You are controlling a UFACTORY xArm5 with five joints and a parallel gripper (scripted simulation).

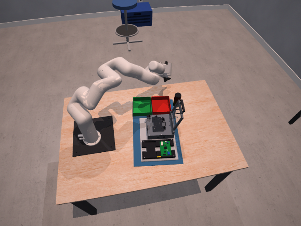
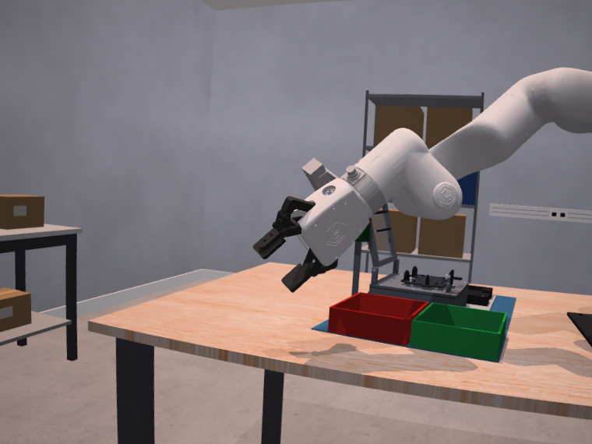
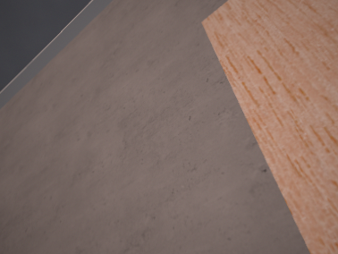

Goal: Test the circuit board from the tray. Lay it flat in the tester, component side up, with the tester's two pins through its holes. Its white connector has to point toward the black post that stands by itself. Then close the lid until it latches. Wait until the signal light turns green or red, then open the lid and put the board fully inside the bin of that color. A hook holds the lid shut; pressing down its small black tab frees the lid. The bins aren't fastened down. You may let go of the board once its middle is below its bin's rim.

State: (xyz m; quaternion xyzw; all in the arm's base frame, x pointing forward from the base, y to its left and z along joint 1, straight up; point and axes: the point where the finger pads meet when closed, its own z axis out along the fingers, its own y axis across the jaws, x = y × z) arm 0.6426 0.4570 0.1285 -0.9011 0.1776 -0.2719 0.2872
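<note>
Now: hand 140 mm past the green circuit board, 610 mm to the left of it and 120 mm above it. From my hand the other things lie so: red bin 110 mm behind, 240 mm to the right, 120 mm below; lid 40 mm behind, 450 mm to the right, 40 mm above; green bin 260 mm behind, 230 mm to the right, 120 mm below.
</note>
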